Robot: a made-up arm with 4 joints.
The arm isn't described. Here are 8 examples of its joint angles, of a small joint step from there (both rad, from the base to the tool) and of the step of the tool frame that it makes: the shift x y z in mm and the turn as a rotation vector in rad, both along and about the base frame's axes.
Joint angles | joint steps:
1: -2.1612 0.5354 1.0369 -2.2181 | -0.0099 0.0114 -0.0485 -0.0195
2: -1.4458 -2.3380 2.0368 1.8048 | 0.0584 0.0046 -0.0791 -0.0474
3: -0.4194 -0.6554 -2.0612 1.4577 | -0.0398 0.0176 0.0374 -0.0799
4: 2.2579 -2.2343 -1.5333 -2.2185 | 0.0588 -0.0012 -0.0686 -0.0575
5: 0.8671 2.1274 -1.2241 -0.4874 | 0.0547 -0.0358 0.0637 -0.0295
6: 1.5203 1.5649 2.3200 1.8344 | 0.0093 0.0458 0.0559 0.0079
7: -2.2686 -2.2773 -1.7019 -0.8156 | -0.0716 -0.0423 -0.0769 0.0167
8: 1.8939 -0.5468 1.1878 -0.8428 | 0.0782 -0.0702 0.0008 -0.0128
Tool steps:
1: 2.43 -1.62 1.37 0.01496 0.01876 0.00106
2: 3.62 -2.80 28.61 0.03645 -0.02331 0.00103
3: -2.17 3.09 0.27 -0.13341 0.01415 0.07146
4: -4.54 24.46 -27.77 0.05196 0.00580 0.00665
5: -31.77 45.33 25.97 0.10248 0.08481 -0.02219
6: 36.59 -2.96 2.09 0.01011 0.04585 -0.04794
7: 5.08 -12.14 -19.25 -0.13382 -0.08027 0.01541
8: 18.93 -38.94 -48.18 0.06680 -0.03187 0.06301
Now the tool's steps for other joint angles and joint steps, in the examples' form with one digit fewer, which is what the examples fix.
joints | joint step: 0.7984 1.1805 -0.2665 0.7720 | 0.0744 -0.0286 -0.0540 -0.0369
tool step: -15.0 10.6 20.5 0.0811 0.0075 0.0318
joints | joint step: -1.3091 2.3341 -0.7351 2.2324 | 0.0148 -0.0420 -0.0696 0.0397
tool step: -14.9 -11.5 -12.4 -0.0591 0.0888 -0.0190
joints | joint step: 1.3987 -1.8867 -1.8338 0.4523 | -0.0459 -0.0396 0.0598 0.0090
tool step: 37.0 6.3 33.0 -0.0291 -0.0394 0.0481
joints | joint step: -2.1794 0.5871 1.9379 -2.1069 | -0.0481 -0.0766 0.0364 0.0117
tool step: -34.7 46.8 -8.0 -0.0692 -0.0557 -0.0542
